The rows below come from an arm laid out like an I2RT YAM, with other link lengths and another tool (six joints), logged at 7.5 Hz.
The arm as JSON. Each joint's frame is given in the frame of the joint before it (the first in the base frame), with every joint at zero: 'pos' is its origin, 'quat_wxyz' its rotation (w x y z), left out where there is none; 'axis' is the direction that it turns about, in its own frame. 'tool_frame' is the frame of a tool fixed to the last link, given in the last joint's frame.
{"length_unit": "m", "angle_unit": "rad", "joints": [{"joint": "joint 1", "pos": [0.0, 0.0, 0.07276], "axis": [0.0, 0.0, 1.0]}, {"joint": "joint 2", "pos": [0.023, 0.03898, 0.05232], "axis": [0.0, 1.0, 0.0]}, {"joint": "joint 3", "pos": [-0.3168, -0.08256, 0.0], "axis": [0.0, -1.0, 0.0]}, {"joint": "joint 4", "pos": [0.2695, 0.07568, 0.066], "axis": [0.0, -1.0, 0.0]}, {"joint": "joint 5", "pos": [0.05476, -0.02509, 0.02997], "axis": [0.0, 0.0, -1.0]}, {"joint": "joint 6", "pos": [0.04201, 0.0, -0.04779], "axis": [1.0, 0.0, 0.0]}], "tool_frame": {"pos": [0.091, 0.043, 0.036], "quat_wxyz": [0.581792, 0.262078, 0.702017, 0.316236]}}
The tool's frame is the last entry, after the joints.
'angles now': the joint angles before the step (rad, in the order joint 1, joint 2, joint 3, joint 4, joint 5, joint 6). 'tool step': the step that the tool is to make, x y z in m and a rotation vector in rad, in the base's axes. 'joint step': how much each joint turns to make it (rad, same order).
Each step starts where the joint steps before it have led.
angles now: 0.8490 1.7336 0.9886 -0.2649 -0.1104 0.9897
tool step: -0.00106 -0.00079 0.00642 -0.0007 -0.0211 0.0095
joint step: 0.0015 -0.0164 0.0000 -0.0046 0.0095 -0.0156
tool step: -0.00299 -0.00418 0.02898 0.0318 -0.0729 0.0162
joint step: 0.0004 -0.0717 -0.0042 0.0015 0.0188 -0.0324
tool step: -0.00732 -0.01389 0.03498 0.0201 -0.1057 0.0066
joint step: 0.0000 -0.1080 -0.0221 -0.0037 0.0472 -0.0470
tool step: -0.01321 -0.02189 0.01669 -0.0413 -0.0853 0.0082
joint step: 0.0000 -0.1045 -0.0450 -0.0345 0.0622 -0.0674
